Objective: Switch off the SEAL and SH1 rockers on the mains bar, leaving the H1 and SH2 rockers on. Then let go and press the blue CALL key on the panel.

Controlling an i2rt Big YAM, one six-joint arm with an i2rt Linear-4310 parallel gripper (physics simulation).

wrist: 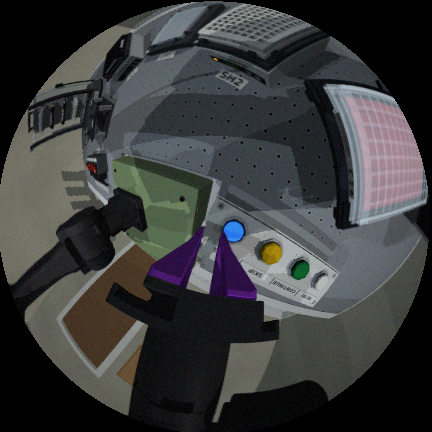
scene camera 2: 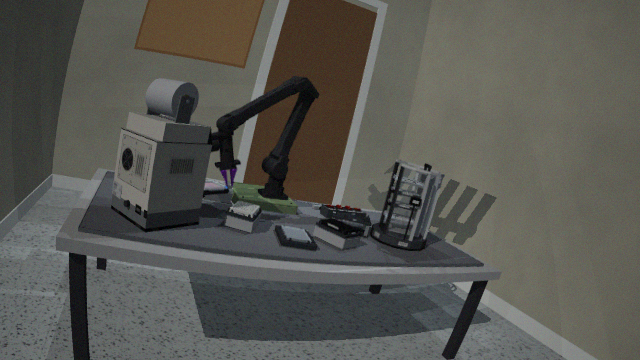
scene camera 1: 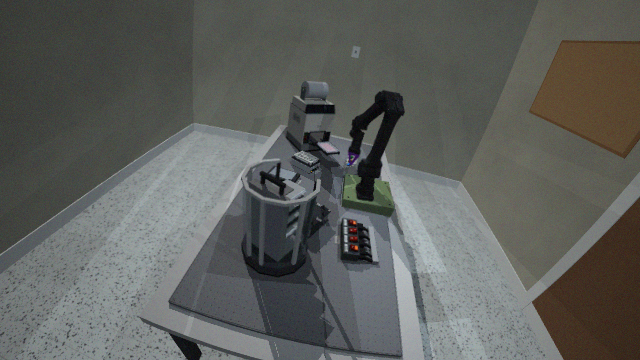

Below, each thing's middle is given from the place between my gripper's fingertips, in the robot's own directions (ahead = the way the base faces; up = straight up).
Scene:
My hand is 260 mm short of the shaker SH2 (scene camera 2: 237, 220), 10 mm to the left of it and 40 mm above it. Also, from my hand: tall plate rack (scene camera 1: 275, 228) (310 mm ahead, 670 mm to the left, 100 mm above).

